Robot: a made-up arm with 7 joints. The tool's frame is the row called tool.
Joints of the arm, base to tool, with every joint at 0 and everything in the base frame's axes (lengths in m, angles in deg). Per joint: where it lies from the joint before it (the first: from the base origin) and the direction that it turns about. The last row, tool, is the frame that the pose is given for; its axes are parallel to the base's.
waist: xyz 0 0 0 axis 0 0.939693 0.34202
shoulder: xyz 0 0 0 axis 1 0 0
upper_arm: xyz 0 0 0 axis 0 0 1
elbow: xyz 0.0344 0 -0.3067 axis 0 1 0
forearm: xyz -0.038 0 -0.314 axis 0 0 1
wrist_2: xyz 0 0 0 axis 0 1 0
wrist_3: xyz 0 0 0 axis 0 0 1
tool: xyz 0 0 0
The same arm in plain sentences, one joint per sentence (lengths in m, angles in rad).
The arm has seven revolute joints in a row. What follows holds with every joint at zero, and every direction is one of the base frame's.
Joint 1 is mounted at the same point as the base frame's origin and rotates about the direction (0, 0.9397, 0.342).
Joint 2 is mounted at the same point as joint 1 and rotates about +x.
Joint 3 is mounted at the same point as joint 2 and rotates about +z.
Joint 4 is mounted 0.0344 m along +x and 0.3067 m along -z from joint 3 and rotates about +y.
Joint 5 is mounted 0.038 m along -x and 0.314 m along -z from joint 4 and rotates about +z.
Joint 6 is mounted at the same point as joint 5 and rotates about +y.
Joint 7 is mounted at the same point as joint 6 and rotates about +z.
The tool frame, which is the frame that the pose is given for, is mounted at the same point as joint 7; its axes are parallel to the base frame's.

